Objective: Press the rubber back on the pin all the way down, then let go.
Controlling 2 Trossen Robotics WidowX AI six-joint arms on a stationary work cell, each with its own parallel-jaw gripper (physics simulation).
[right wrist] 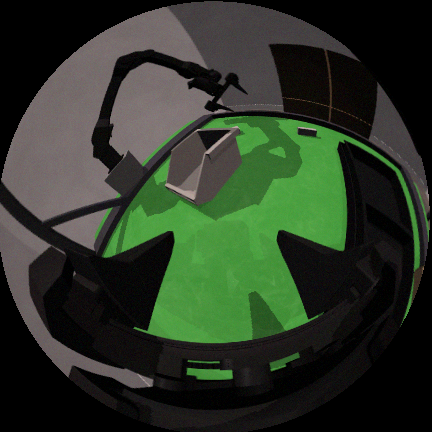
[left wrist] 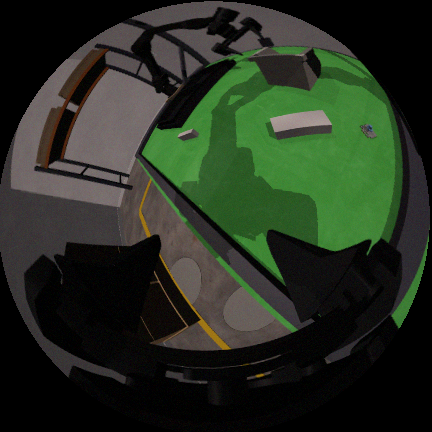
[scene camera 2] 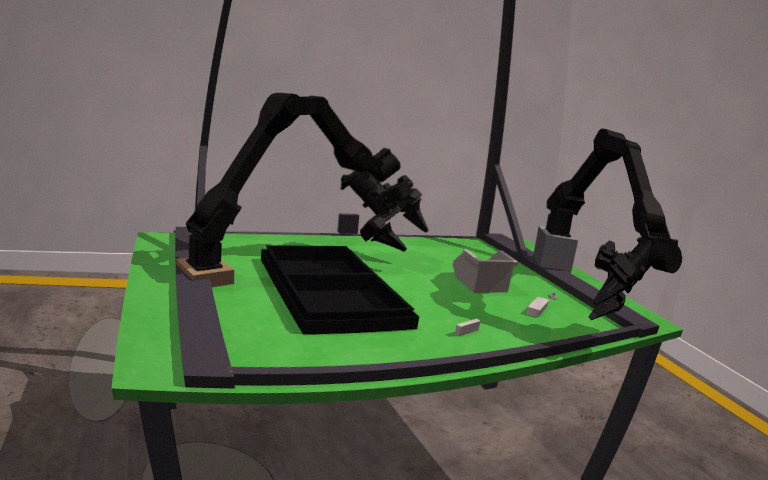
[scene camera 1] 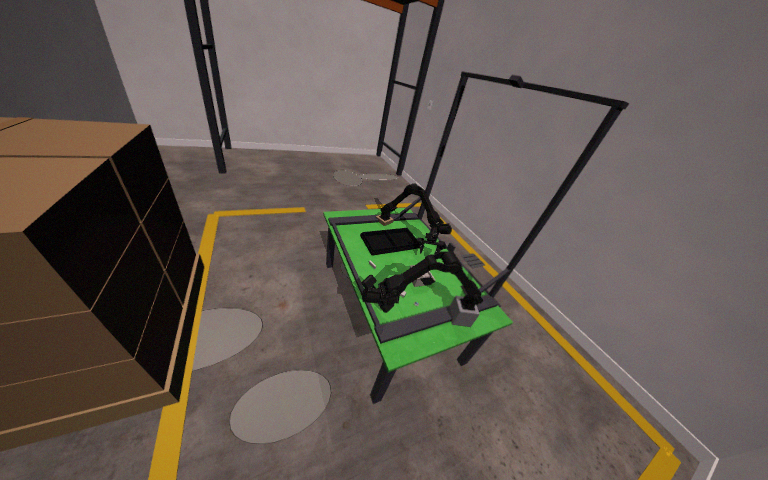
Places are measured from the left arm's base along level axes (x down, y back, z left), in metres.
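Pixels of known places: left gripper, between the fingertips: (right wrist: pixel 240 102) (left wrist: pixel 213 237) (scene camera 2: pixel 592 311); right gripper, between the fingertips: (right wrist: pixel 227 236) (scene camera 2: pixel 416 240); left arm's base, origin of its link: (right wrist: pixel 115 163) (scene camera 2: pixel 558 232) (scene camera 1: pixel 467 304); right arm's base, origin of its link: (left wrist: pixel 172 92) (scene camera 2: pixel 204 264) (scene camera 1: pixel 384 217).
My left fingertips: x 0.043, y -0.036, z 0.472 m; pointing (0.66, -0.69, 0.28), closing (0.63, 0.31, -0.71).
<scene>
For each thing: its top centre in the pictures, then the offset to it from my left fingertips. "spot": a spot on its surface instead.
- pin, a spot on its surface: (scene camera 2: pixel 552 295) (scene camera 1: pixel 417 303) spot: dx +0.061, dy -0.015, dz -0.249 m
- larger pale block, centre of its top: (left wrist: pixel 299 119) (scene camera 2: pixel 538 303) dx +0.048, dy -0.078, dz -0.149 m
- smaller block, centre of its top: (scene camera 2: pixel 468 322) (left wrist: pixel 184 132) (right wrist: pixel 306 128) (scene camera 1: pixel 372 263) dx +0.044, dy -0.254, dz +0.005 m
- grey bin, a spot on its surface: (right wrist: pixel 220 170) spot: dx +0.035, dy -0.241, dz -0.272 m
- black tray, centre of its top: (scene camera 2: pixel 330 273) (left wrist: pixel 188 86) (scene camera 1: pixel 391 237) dx +0.027, dy -0.522, dz -0.107 m
The pin (scene camera 1: pixel 416 303) (scene camera 2: pixel 552 295) (left wrist: pixel 369 130) is a tiny grey piece with a blue spot, lying on the green table beyond the larger pale block in scene camera 2. It is at the right in the left wrist view. It is too small to tell the rubber back from the pin or how far down it sits. My left gripper (scene camera 2: pixel 593 310) (left wrist: pixel 213 237) (right wrist: pixel 240 102) is open and empty, above the table's right end in scene camera 2, apart from the pin. My right gripper (scene camera 2: pixel 416 240) (right wrist: pixel 227 236) is open and empty, raised between the black tray and the grey bin.
The larger pale block (scene camera 2: pixel 537 306) (left wrist: pixel 301 125) lies beside the pin. A smaller block (scene camera 1: pixel 372 263) (scene camera 2: pixel 467 327) (left wrist: pixel 188 134) (right wrist: pixel 307 132) lies farther off. The grey bin (scene camera 2: pixel 489 274) (left wrist: pixel 290 70) (right wrist: pixel 220 170) stands behind the blocks. The black tray (scene camera 2: pixel 359 324) lies at the left. Dark rails edge the table.
</scene>
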